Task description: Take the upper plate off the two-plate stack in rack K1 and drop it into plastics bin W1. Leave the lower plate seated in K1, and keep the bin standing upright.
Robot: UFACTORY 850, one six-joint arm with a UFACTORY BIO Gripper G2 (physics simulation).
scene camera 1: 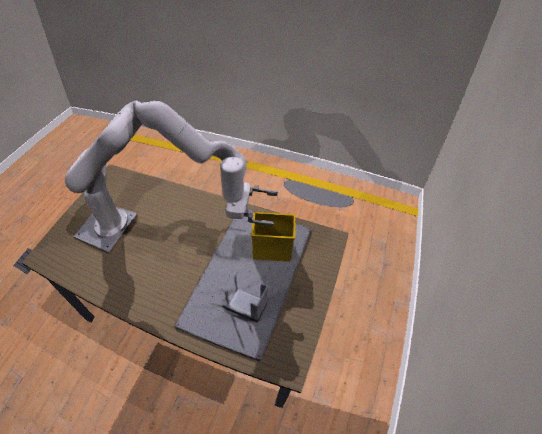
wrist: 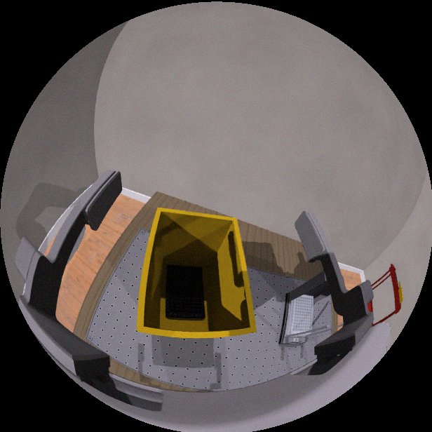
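Note:
The yellow bin W1 (scene camera 1: 272, 248) (wrist: 197, 334) stands upright on the perforated grey board. The black upper plate (wrist: 185, 290) lies at the bottom inside the bin in the wrist view; it does not show in scene camera 1. My gripper (scene camera 1: 274, 208) (wrist: 207, 220) is wide open and empty, above the bin, with its fingers apart on either side of the opening in the wrist view. A pale lower plate (scene camera 1: 245, 302) (wrist: 302, 310) sits in the dark rack K1 (scene camera 1: 257, 309) (wrist: 285, 320). A finger hides part of the rack's surroundings in the wrist view.
The grey board (scene camera 1: 212, 305) (wrist: 115, 310) lies on the wooden table (scene camera 1: 165, 260). The rack's upright parts stand nearer the front of the board than the bin in scene camera 1. A red frame-like object (wrist: 395, 285) shows beyond the table at the right of the wrist view.

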